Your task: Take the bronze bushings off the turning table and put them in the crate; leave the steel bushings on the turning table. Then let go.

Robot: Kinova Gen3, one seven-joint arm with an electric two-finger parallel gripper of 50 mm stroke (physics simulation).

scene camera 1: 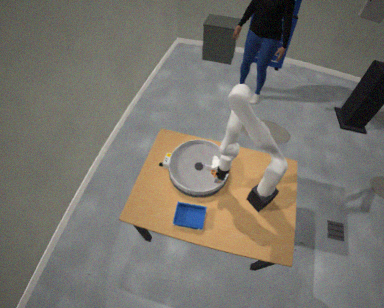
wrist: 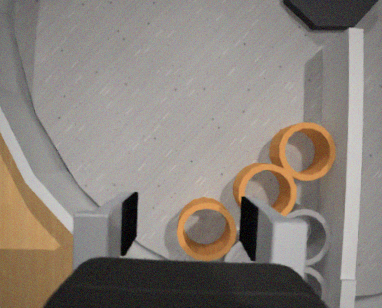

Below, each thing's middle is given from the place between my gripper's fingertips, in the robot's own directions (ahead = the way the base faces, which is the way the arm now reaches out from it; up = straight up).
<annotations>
My hand is 140 mm short of the grey turning table [scene camera 1: 189,165], 100 mm to the left of it and 50 mm above it. Round my hand: blue crate [scene camera 1: 186,215]: 130 mm ahead, 260 mm to the left, 70 mm below.
</annotations>
